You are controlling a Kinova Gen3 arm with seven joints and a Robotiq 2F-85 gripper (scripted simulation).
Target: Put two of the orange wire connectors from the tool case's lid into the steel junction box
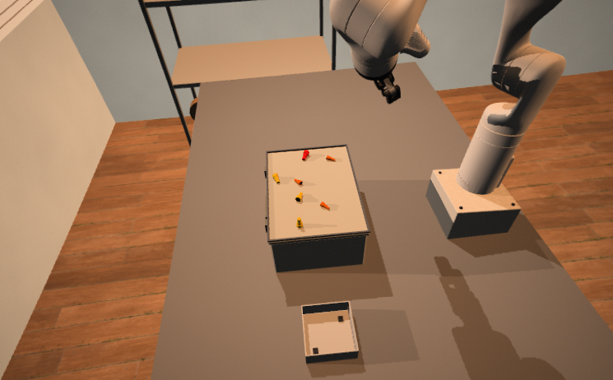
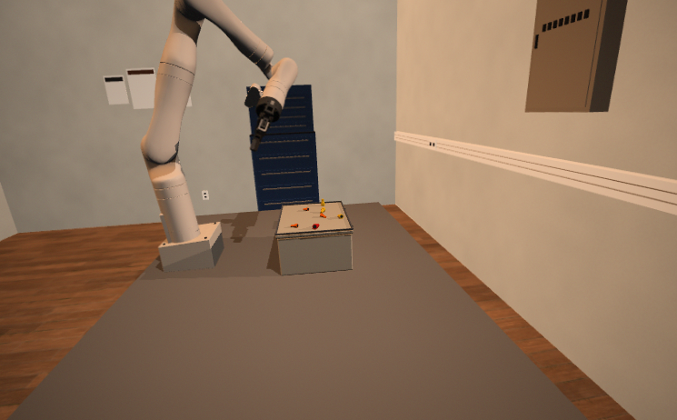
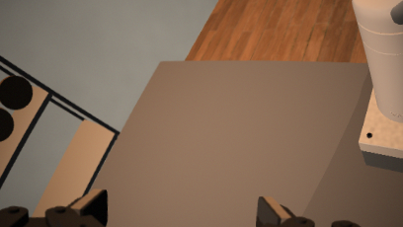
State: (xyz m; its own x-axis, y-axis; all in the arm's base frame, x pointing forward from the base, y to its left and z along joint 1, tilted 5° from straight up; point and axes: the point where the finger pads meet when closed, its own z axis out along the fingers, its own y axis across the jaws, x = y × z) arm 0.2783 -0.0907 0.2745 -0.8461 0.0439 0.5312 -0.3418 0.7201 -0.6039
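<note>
My gripper is now 250 mm above the red connector, 140 mm short of it and 80 mm to the left of it. The rest, counted from my hand: tool case 290 mm below, 150 mm ahead, 30 mm to the left.
</note>
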